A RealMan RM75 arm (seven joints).
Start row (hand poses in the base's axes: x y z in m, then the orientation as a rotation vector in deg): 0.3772, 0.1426, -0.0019, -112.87, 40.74, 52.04
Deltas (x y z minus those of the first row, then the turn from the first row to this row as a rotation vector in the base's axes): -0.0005, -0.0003, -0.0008, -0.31, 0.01, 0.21; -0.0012, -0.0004, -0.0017, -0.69, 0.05, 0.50; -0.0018, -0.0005, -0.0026, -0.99, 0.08, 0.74; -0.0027, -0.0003, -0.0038, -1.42, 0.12, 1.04; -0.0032, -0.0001, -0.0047, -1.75, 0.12, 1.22; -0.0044, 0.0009, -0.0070, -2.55, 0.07, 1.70; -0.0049, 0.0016, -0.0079, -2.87, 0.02, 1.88; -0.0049, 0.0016, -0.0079, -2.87, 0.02, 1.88; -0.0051, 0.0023, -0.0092, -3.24, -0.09, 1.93
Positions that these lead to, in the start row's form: 0.3767, 0.1423, -0.0027, -113.25, 40.73, 52.12; 0.3760, 0.1422, -0.0036, -113.72, 40.71, 52.26; 0.3754, 0.1421, -0.0045, -114.10, 40.67, 52.38; 0.3745, 0.1423, -0.0057, -114.62, 40.67, 52.51; 0.3740, 0.1425, -0.0066, -115.00, 40.69, 52.56; 0.3728, 0.1435, -0.0089, -115.97, 40.68, 52.63; 0.3723, 0.1442, -0.0098, -116.36, 40.67, 52.63; 0.3723, 0.1442, -0.0098, -116.36, 40.67, 52.63; 0.3721, 0.1449, -0.0111, -116.75, 40.77, 52.46
